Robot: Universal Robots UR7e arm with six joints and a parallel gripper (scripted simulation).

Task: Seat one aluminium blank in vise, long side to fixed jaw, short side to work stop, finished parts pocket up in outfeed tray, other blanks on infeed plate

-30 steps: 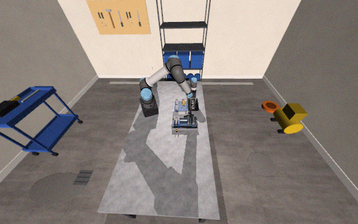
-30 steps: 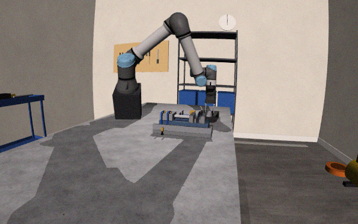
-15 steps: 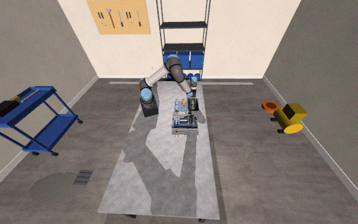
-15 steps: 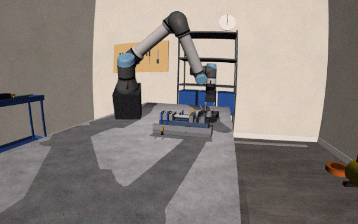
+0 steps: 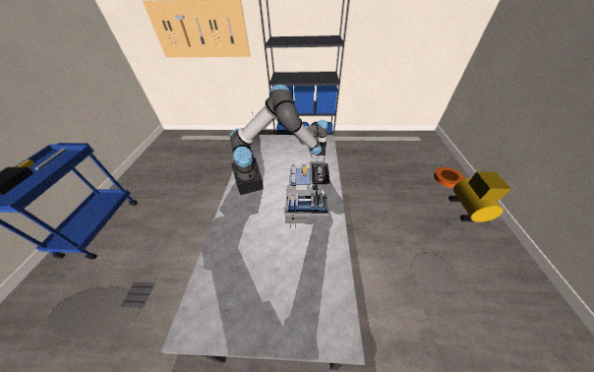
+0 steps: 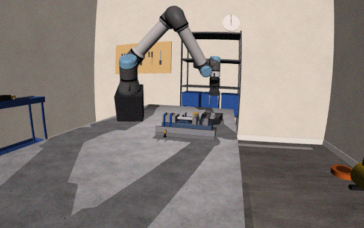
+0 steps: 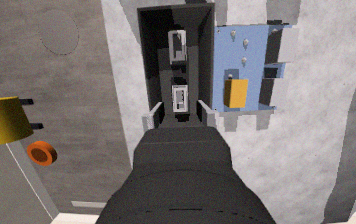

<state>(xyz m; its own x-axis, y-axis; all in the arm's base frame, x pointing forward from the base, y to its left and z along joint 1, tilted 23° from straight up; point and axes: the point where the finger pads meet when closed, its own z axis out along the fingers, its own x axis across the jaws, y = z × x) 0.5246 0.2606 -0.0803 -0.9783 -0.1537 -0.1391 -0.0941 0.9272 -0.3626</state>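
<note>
Right now the brass blank is 12 cm behind my hand, 2 cm to the right of it and 10 cm below it. From my hand the other things lie so: vise 8 cm behind, 38 cm to the right, 9 cm below.
</note>
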